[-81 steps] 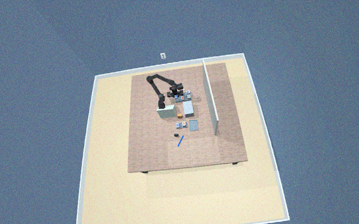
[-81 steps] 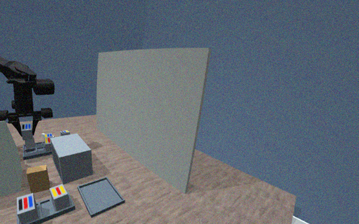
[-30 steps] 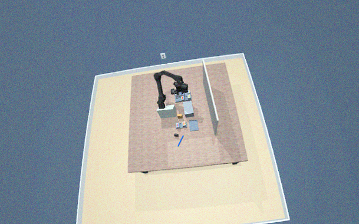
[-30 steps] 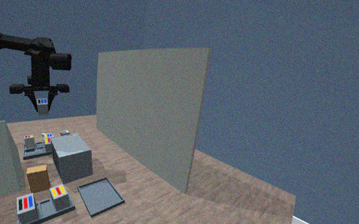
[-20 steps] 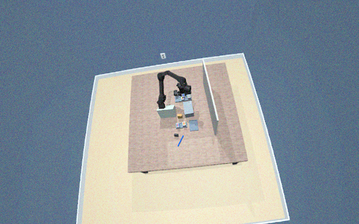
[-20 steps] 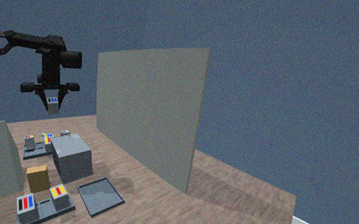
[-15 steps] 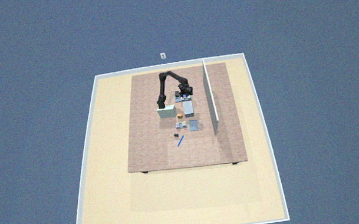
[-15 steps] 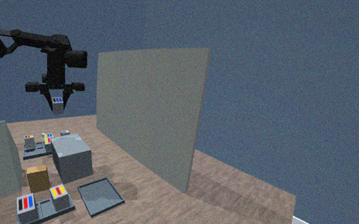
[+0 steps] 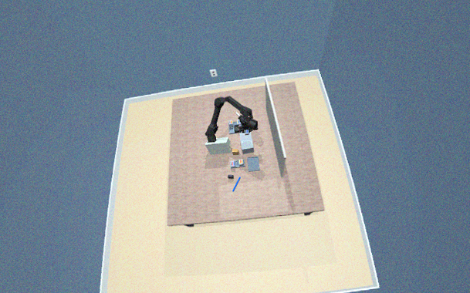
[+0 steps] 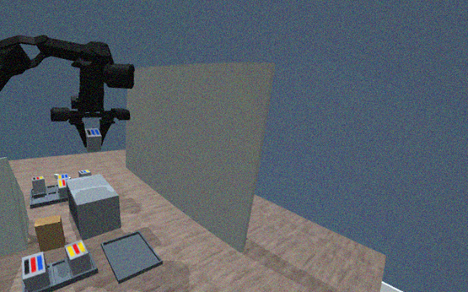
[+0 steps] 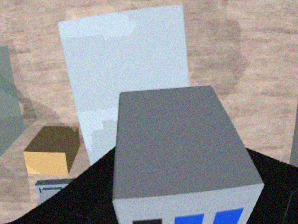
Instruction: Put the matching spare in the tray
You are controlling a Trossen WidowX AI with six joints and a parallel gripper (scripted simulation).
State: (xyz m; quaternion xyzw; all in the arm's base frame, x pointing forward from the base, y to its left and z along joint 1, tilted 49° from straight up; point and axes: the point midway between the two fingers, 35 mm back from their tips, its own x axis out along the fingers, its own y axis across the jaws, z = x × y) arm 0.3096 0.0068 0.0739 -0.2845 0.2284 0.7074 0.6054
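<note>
Right now the flat grey tray is 20 cm to the right of my gripper tip, 20 cm below it and 5 cm ahead of it. Also, from my gripper tip: holder: 20 cm to the right, 20 cm below, 9 cm behind; then grey spare block: 3 cm above; then grey panel: 23 cm ahead, 2 cm to the left, 2 cm above.
</note>
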